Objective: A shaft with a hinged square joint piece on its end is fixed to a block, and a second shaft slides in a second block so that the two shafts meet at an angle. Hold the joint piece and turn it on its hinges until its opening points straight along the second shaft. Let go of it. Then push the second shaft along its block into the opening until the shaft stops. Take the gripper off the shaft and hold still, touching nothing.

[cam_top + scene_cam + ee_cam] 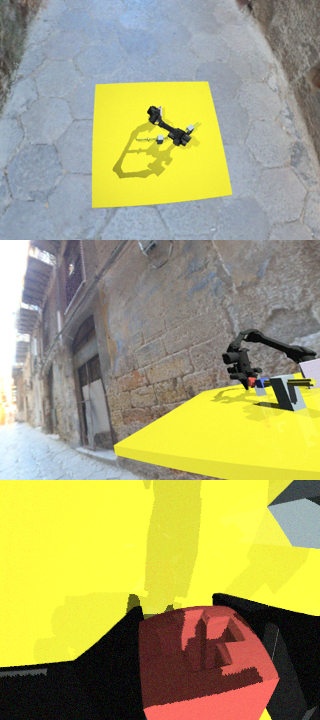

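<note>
The red joint piece lies 4 cm above my gripper tip, 2 cm behind it and 1 cm to the left of it.
</note>
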